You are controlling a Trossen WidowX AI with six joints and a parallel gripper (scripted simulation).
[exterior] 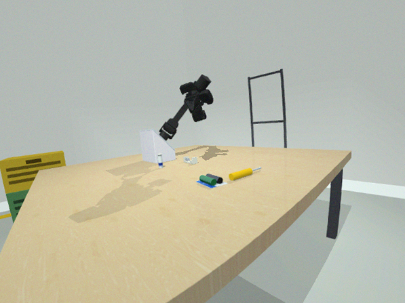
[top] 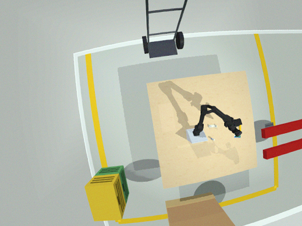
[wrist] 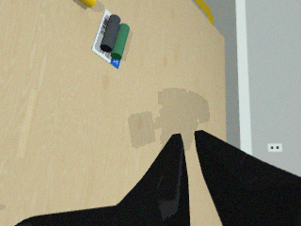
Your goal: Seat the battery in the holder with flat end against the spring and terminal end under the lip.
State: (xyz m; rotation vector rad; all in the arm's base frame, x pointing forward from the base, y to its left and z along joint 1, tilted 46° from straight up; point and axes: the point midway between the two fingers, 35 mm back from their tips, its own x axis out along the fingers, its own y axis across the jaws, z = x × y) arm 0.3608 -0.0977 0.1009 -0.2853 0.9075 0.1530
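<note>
My gripper tip is now 210 mm above the battery, 150 mm past it and 100 mm to the left of it. From my gripper tip the other things lie so: yellow-handled screwdriver (250 mm ahead, 230 mm below, 30 mm to the left).
</note>
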